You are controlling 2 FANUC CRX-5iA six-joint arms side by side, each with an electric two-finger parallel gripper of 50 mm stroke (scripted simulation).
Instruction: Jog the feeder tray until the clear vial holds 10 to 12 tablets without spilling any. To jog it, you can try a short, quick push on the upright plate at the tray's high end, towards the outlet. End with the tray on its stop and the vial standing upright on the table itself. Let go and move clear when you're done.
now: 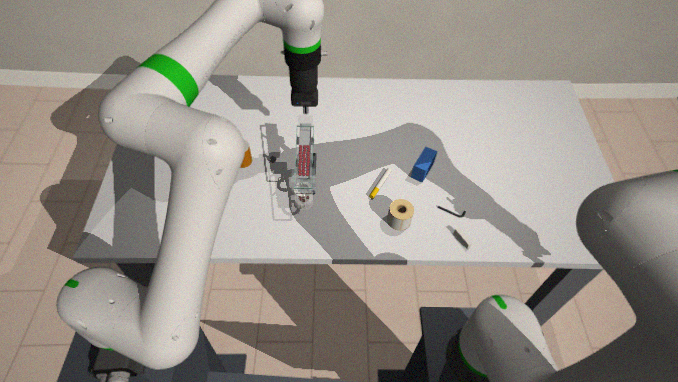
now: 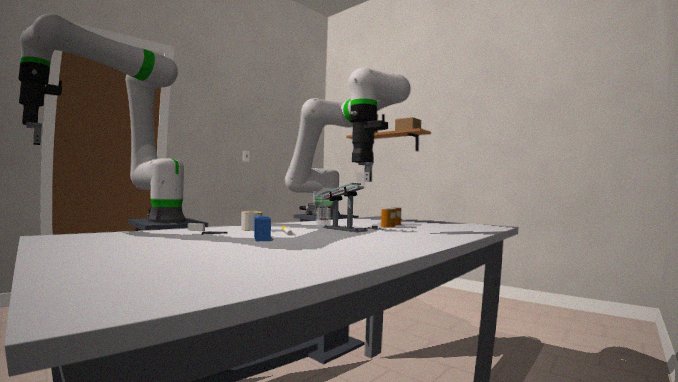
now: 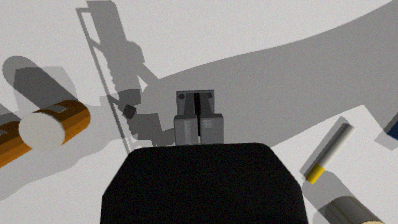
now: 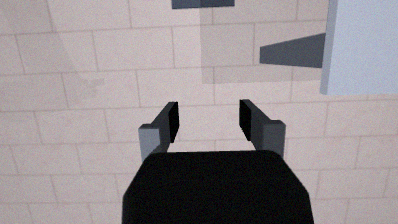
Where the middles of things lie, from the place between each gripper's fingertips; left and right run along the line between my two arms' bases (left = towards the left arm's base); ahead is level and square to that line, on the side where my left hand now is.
Right now my left hand (image 2: 368,181) is 140 mm past the yellow-tipped marker (image 3: 348,130), 230 mm to the left of it and 180 mm above it.
I see my right gripper (image 2: 36,144) 72 cm to the right of the yellow-tipped marker, 46 cm short of it and 28 cm above it.
